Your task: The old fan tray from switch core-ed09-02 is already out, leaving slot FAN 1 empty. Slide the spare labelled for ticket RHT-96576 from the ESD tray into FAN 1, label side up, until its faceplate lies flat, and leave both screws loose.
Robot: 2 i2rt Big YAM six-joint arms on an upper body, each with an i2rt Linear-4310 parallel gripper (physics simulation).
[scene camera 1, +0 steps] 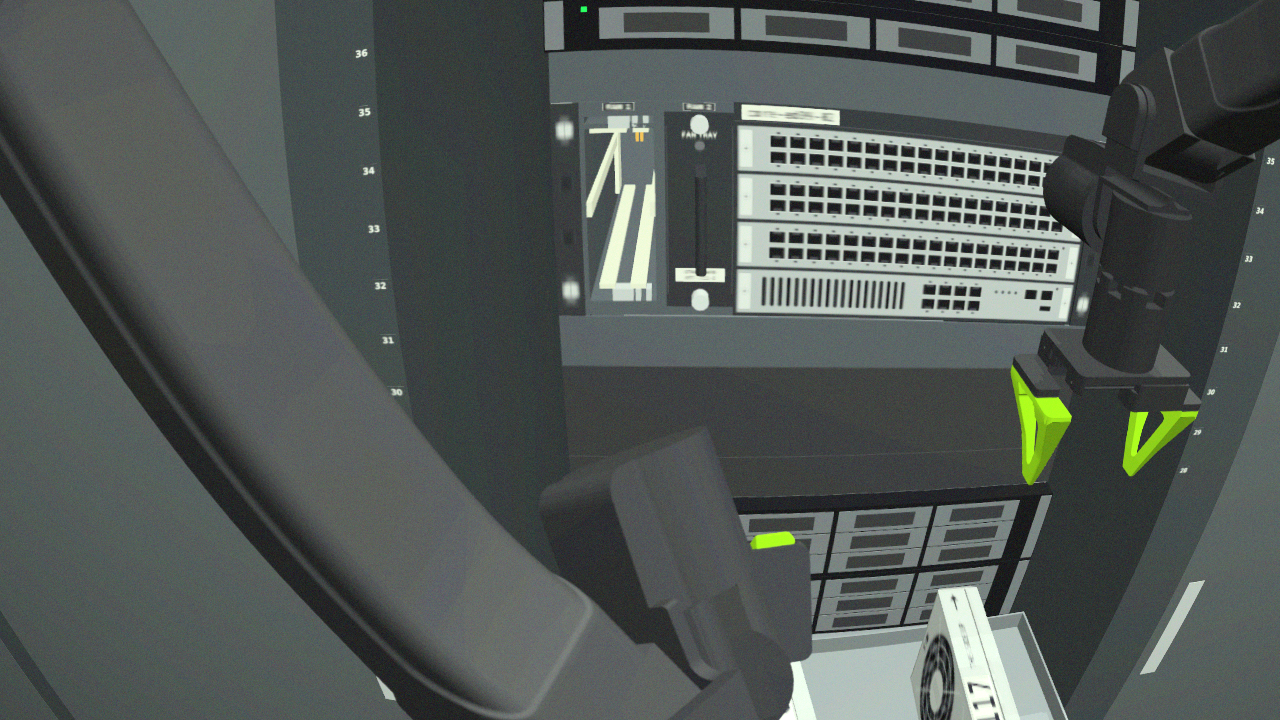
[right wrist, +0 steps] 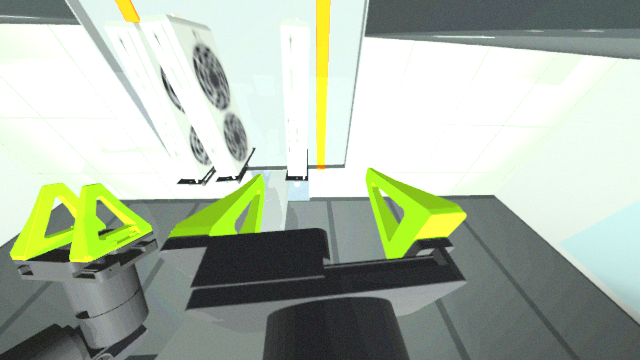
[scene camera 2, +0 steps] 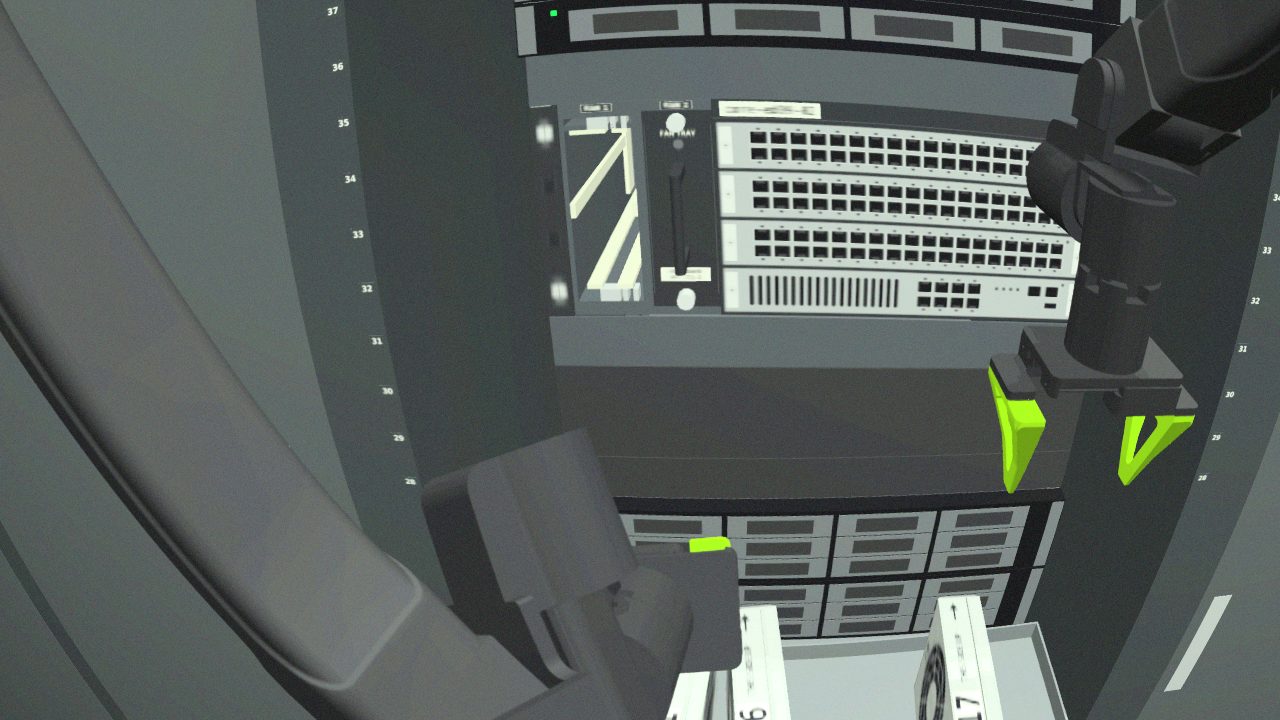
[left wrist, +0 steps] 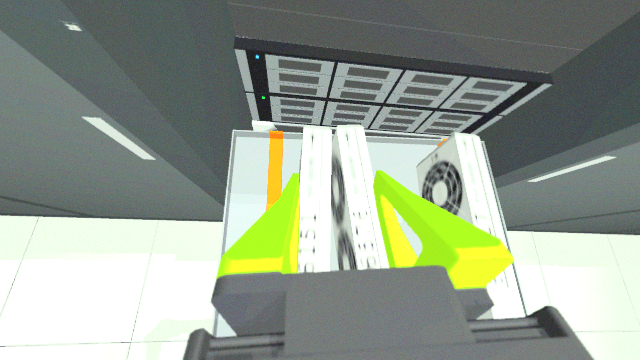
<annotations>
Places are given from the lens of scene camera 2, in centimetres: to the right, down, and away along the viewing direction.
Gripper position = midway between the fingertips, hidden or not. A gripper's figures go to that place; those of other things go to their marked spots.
my left gripper (scene camera 2: pixel 658 573): 1, 13, 49
my right gripper (scene camera 2: pixel 1067 484): 28, 8, 47
switch line cards (scene camera 2: pixel 836 209): 15, -11, 61
</annotations>
